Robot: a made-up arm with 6 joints.
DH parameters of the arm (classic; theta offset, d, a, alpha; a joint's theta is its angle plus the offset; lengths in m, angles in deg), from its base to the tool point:
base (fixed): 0 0.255 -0.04 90
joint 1: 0 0.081 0.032 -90
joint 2: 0 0.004 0.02 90
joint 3: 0 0.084 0.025 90
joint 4: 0 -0.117 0.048 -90
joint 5: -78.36 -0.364 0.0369 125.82
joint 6: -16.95 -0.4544 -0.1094 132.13
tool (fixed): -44.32 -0.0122 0 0
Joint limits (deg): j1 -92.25..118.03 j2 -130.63..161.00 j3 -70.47..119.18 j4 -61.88..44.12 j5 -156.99..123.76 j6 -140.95..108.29
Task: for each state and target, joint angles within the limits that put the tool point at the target. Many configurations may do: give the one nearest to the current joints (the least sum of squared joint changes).
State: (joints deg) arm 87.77 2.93 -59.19 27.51 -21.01 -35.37
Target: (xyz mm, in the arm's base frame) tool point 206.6 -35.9 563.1
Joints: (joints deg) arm 94.89 18.44 -53.37 -3.73 -32.15 -40.13
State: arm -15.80 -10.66 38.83 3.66 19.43 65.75
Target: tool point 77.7 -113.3 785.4
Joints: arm -10.67 -10.48 51.15 13.56 17.26 43.95
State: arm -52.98 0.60 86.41 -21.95 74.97 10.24
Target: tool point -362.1 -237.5 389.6
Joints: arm -44.77 13.63 91.72 -20.41 99.78 -2.53
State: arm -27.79 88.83 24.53 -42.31 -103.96 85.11
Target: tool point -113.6 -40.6 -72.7
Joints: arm -23.58 88.00 33.33 -55.38 -116.70 93.23
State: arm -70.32 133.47 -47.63 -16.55 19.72 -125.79
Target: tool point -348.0 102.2 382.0
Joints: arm -64.55 127.63 -49.60 -22.93 2.40 -118.20
